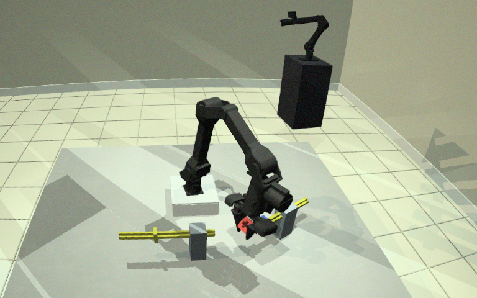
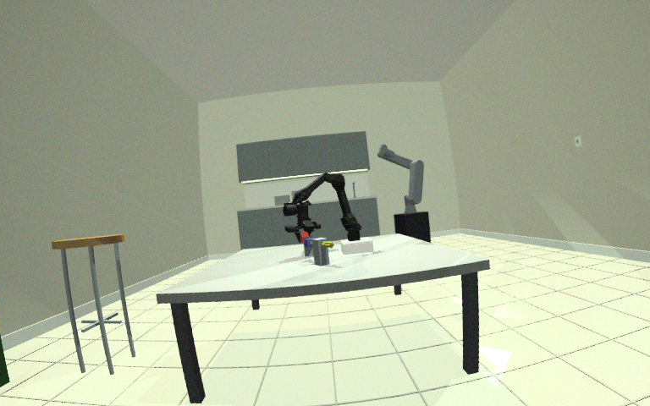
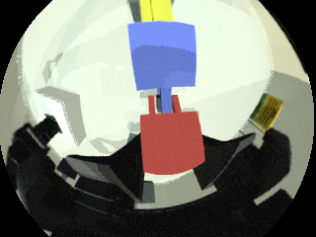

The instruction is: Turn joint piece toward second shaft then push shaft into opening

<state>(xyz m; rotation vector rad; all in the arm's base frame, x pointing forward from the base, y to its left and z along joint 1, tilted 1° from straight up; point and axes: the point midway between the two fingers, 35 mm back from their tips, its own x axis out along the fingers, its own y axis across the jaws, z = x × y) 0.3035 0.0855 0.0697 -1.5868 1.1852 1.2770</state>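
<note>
The red square joint piece lies 10 mm behind my gripper tip, 20 mm to the left of it and 30 mm above it.
</note>
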